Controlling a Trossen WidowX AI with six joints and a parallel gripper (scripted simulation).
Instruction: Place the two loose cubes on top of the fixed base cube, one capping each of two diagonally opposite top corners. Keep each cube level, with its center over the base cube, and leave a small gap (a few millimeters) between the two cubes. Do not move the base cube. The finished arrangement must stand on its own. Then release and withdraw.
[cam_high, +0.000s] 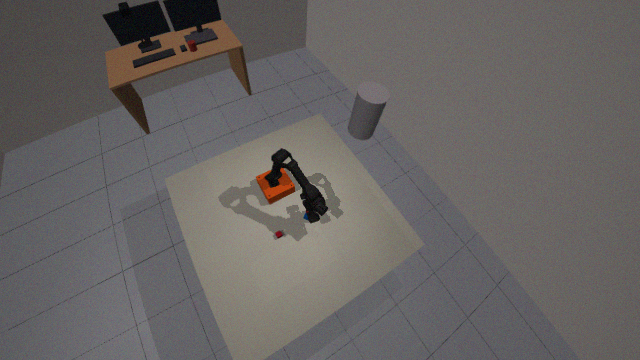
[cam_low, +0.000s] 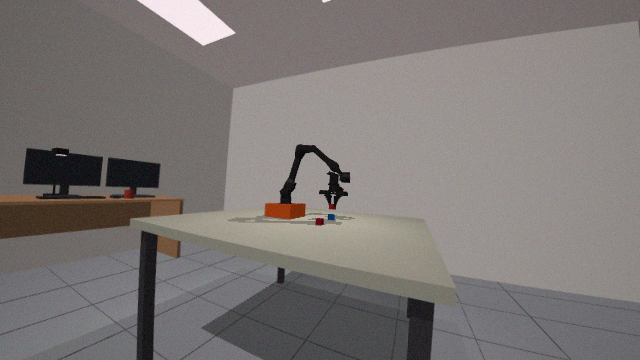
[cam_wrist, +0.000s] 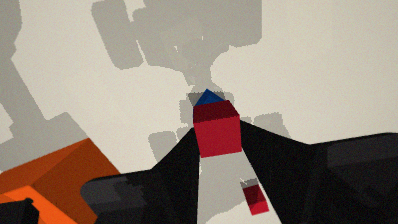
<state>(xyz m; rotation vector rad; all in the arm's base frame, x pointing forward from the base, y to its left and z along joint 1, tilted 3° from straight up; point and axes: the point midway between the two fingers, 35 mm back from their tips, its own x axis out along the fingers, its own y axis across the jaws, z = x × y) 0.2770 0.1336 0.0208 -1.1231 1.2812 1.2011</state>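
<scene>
The blue cube lies 1 cm to the right of my gripper tip and 7 cm below it. Also, from my gripper tip: red cube (4 cm ahead, 22 cm to the right, 7 cm below).
</scene>
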